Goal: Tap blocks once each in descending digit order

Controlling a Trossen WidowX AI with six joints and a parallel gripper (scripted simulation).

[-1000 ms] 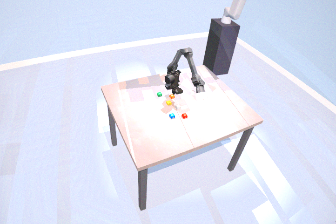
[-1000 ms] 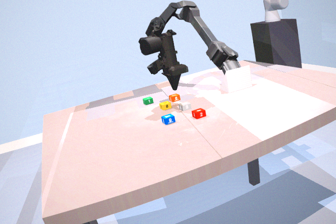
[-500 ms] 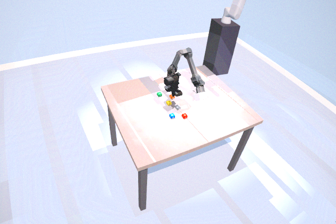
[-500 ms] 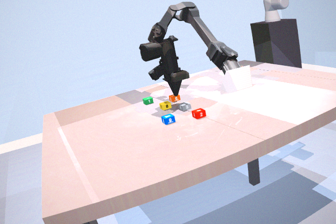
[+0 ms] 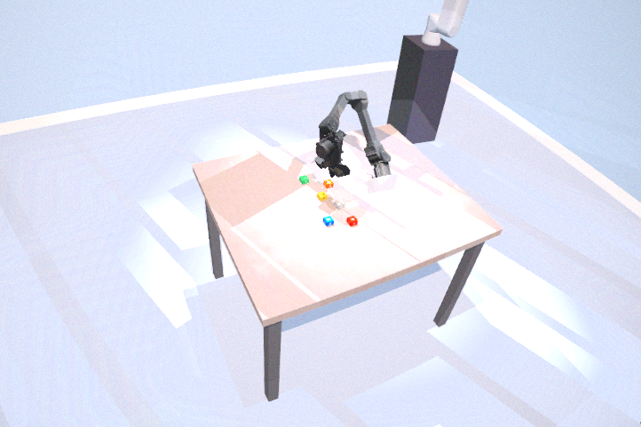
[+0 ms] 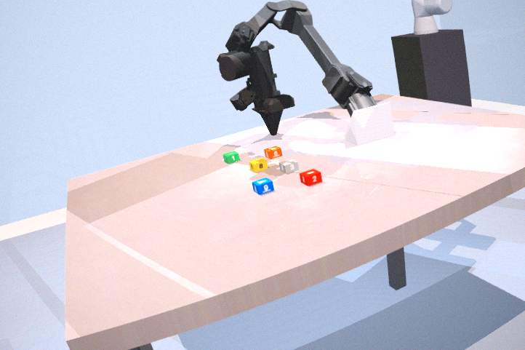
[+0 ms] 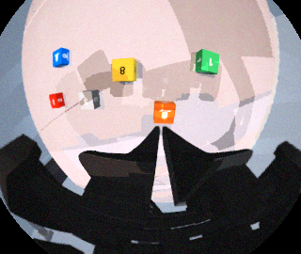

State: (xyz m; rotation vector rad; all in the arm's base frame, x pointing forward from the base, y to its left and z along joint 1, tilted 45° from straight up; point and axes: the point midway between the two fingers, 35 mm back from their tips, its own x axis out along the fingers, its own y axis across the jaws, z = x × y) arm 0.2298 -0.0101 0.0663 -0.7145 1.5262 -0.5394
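Right now my gripper tip is 40 mm above the orange block, 10 mm to the left of it and 10 mm short of it. Round my gripper tip: grey block (130 mm to the left, 40 mm below, 10 mm ahead); green block (100 mm ahead, 60 mm to the right, 40 mm below); yellow block (60 mm to the left, 60 mm ahead, 40 mm below).
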